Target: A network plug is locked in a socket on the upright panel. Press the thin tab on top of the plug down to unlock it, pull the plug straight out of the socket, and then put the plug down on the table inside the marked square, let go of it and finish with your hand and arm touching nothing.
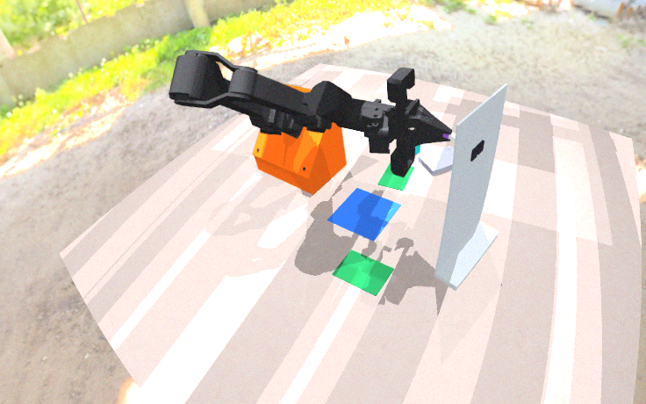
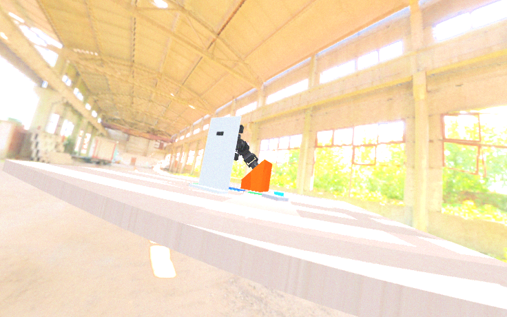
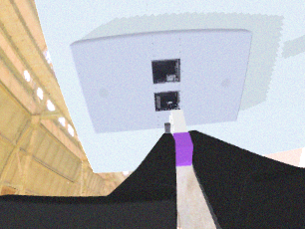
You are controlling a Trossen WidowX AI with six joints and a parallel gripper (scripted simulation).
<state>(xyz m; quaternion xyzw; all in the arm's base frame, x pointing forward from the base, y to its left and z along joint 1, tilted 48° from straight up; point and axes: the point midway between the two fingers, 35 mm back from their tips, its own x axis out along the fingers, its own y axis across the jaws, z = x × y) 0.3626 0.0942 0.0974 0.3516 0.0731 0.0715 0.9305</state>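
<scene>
Now: gripper tip 170 mm past the blue square, 40 mm to the left of it and 240 mm above it. Round my gripper tip: pale flat plate 120 mm behind, 220 mm to the left, 240 mm below; cyan cube 210 mm behind, 220 mm to the left, 230 mm below; grey upright panel 60 mm ahead, 10 mm to the right, 100 mm below.
</scene>
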